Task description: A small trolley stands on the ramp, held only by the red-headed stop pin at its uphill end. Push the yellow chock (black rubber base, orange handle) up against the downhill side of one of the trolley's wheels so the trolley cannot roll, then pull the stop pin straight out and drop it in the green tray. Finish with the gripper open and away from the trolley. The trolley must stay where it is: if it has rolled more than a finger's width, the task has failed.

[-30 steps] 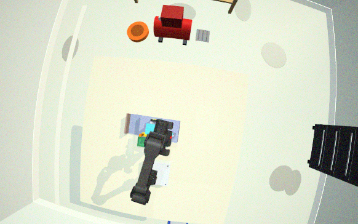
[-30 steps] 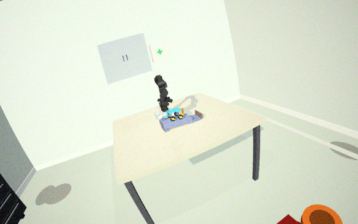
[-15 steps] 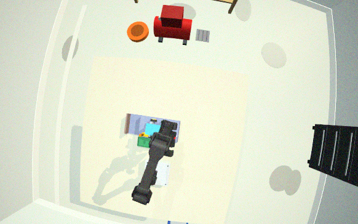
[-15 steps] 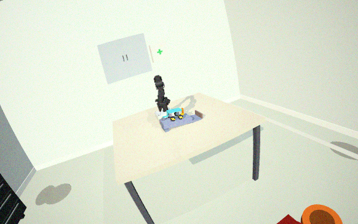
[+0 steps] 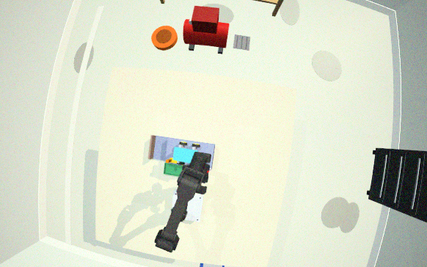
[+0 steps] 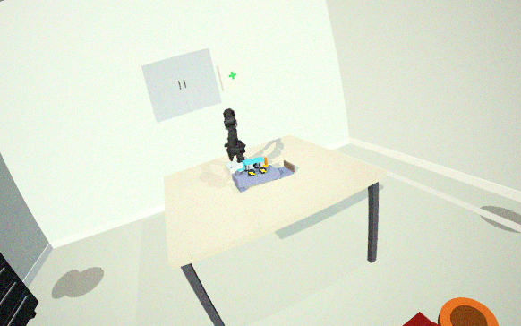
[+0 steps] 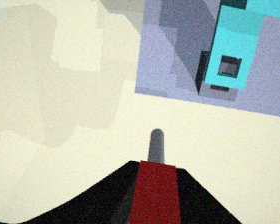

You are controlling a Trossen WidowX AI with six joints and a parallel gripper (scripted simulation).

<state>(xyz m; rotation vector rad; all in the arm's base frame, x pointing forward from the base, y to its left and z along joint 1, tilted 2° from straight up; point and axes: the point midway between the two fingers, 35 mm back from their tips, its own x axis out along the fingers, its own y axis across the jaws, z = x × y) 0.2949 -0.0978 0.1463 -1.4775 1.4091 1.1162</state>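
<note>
The green tray is 21 cm to the left of my gripper tip, 19 cm below it and 8 cm behind it. From my gripper tip the other things lie so: lavender ramp: 13 cm below, 12 cm to the left, 5 cm ahead; cyan trolley: 12 cm to the left, 7 cm below, 5 cm ahead; stop pin: right at my gripper tip.
</note>
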